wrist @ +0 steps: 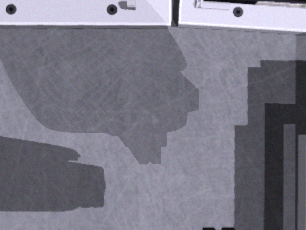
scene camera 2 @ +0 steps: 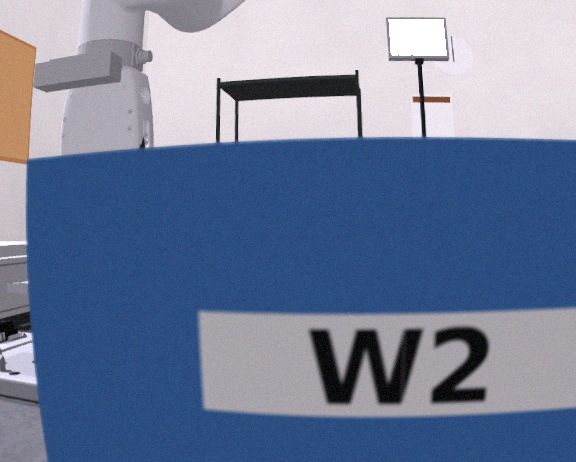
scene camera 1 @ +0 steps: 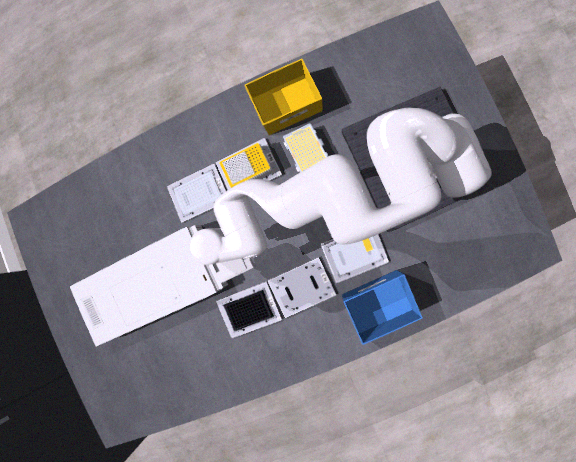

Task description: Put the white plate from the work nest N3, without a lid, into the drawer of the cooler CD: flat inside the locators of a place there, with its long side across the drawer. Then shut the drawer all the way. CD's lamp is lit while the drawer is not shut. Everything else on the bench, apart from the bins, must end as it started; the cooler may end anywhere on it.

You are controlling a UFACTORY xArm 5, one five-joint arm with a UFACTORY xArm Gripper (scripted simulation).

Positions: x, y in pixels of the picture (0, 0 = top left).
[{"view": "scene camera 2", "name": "blue bin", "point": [371, 291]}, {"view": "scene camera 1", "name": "white cooler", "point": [164, 277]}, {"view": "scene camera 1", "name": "black plate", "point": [237, 322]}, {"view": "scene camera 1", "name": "blue bin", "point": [382, 310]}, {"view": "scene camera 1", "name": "yellow bin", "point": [277, 95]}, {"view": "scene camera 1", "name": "pale plate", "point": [194, 193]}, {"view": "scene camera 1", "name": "nest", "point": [298, 281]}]
